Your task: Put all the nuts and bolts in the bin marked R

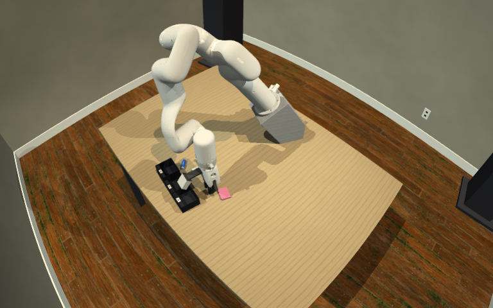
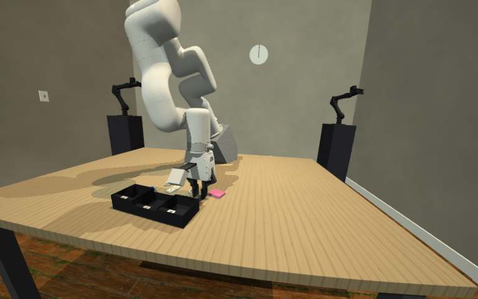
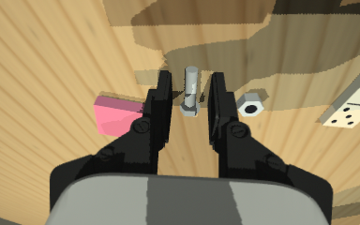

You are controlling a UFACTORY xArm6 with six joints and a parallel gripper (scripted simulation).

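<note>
Right now the white bolt is 20 mm below my hand and 10 mm behind it. Also, from my hand: white domino (110 mm to the right, 40 mm behind, 20 mm below); then grey hex nut (40 mm to the right, 20 mm below, 20 mm behind); then pink pad (60 mm to the left, 20 mm below, 20 mm behind).
</note>
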